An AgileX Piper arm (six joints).
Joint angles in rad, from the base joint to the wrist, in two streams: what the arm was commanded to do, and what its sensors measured. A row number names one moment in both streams.
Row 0, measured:
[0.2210 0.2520 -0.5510 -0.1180 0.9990 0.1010]
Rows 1 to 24, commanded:
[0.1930 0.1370 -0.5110 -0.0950 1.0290 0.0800]
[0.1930 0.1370 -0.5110 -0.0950 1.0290 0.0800]
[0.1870 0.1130 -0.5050 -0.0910 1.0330 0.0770]
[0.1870 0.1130 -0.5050 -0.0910 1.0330 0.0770]
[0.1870 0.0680 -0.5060 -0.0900 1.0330 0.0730]
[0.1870 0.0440 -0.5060 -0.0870 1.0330 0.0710]
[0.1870 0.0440 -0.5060 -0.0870 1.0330 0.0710]
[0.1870 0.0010 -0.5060 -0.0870 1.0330 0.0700]
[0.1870 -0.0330 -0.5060 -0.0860 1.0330 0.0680]
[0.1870 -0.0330 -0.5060 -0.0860 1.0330 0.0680]
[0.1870 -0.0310 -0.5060 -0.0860 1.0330 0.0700]
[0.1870 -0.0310 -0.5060 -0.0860 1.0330 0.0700]
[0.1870 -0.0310 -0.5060 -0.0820 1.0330 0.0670]
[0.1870 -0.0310 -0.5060 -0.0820 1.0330 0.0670]
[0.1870 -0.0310 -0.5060 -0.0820 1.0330 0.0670]
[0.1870 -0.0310 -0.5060 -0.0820 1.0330 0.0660]
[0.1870 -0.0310 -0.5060 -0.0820 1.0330 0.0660]
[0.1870 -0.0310 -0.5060 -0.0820 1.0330 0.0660]
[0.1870 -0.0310 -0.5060 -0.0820 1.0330 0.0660]
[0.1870 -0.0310 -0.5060 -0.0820 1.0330 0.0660]
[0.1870 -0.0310 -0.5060 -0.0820 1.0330 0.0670]
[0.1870 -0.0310 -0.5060 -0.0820 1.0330 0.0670]
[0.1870 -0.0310 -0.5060 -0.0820 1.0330 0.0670]
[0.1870 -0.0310 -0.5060 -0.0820 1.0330 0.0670]
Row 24, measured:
[0.1950 -0.0040 -0.5070 -0.0810 1.0370 0.0770]
